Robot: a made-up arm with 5 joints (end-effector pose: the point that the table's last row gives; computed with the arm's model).
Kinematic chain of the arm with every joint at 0, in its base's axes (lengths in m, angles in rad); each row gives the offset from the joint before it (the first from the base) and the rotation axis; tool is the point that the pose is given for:
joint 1: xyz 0 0 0.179 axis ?
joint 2: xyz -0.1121 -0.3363 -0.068 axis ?
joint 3: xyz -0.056 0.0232 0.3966 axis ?
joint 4: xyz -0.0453 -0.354 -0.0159 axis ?
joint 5: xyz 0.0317 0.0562 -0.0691 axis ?
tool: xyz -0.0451 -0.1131 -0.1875
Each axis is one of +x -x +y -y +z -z.
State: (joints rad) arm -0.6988 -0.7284 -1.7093 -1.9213 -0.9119
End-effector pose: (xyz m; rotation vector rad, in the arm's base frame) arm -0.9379 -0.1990 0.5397 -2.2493 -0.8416 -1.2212
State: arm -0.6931 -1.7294 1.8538 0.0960 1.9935
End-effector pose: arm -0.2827 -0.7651 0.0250 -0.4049 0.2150 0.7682
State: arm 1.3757 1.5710 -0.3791 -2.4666 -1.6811
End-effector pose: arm -0.3429 -0.4112 0.4098 -1.1123 0.6101 -0.5045
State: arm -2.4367 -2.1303 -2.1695 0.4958 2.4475
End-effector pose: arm -0.2229 1.0079 0.0930 1.3257 -0.9961 2.4683
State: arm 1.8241 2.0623 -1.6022 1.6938 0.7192
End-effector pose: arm 0.1306 -0.5573 -0.3540 -0.0198 0.3521 0.2702
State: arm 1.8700 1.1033 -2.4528 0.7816 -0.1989
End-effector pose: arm 0.0434 -0.2643 -0.2333 0.7223 -0.3771 -0.3108
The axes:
joint 1: +z
joint 2: -x
joint 3: +z
joint 4: +y
joint 5: +y

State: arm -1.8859 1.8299 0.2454 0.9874 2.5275
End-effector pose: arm 0.2198 -0.0252 0.3465 -1.1096 -0.6099 0.6406
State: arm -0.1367 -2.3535 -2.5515 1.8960 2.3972
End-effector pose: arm -0.5662 -0.7858 0.0548 -0.2929 0.8620 -1.0386
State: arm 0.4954 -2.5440 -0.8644 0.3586 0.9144
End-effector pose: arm -0.3436 -0.6925 -0.1688 -1.8356 -1.9097 -1.1610
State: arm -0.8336 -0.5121 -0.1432 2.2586 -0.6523
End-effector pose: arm -0.9874 -0.1831 0.3382 1.1158 1.2588 -0.3259
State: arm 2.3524 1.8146 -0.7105 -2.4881 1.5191
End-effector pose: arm 0.2170 -0.2916 0.3792 0.5716 -2.7942 1.2944
